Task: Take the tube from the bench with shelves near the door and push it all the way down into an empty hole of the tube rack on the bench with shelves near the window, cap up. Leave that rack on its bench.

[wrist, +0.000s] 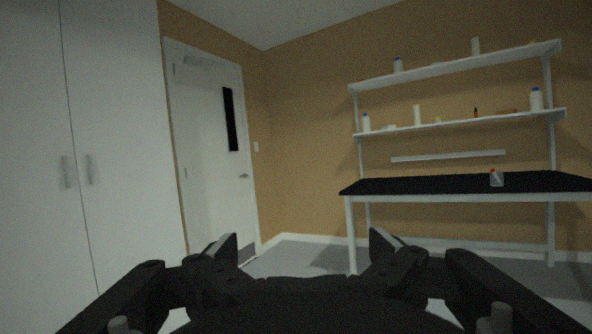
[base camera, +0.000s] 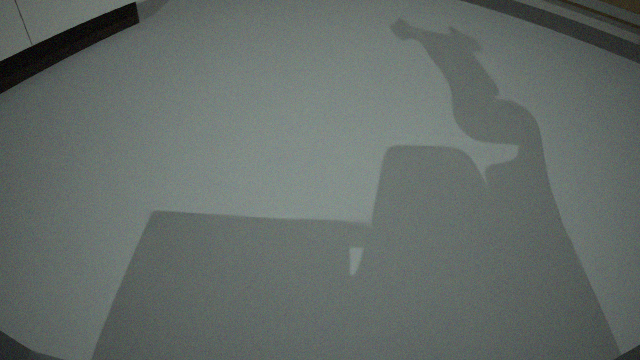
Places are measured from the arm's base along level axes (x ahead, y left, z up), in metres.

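Where they show: gripper, fingertip midpoint: [wrist: 303, 245].
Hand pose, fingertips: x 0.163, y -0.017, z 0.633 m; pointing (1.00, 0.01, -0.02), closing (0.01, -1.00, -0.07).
Things, the pixels of their top centre, and the offset from my fingertips. "*": a spot on its surface instead.
- pale holder, middle of its top: [wrist: 496, 171] 1.220 m right, 1.271 m ahead, 0.178 m down
- red-capped tube, surface spot: [wrist: 493, 173] * 1.189 m right, 1.257 m ahead, 0.185 m down
The bench with shelves near the door [wrist: 475, 198] stands against the tan wall at the right of the wrist view, with a black top and two shelves above. On its top, right of its middle, is a small clear or pale holder [wrist: 497, 179] with a red-capped tube [wrist: 493, 173] that seems to lean in it; it is small and its details are unclear. My gripper [wrist: 303, 245] is open and empty, its fingers wide apart, far from the bench. The tube rack and the bench near the window do not show in either view.
White bottles with blue caps [wrist: 535, 100] [wrist: 366, 123] and other small items stand on the shelves. A white door [wrist: 207, 150] is left of the bench, and a tall white cabinet [wrist: 115, 125] is at the far left. In the base camera view, a cabinet base [base camera: 70, 42] is at the upper left.
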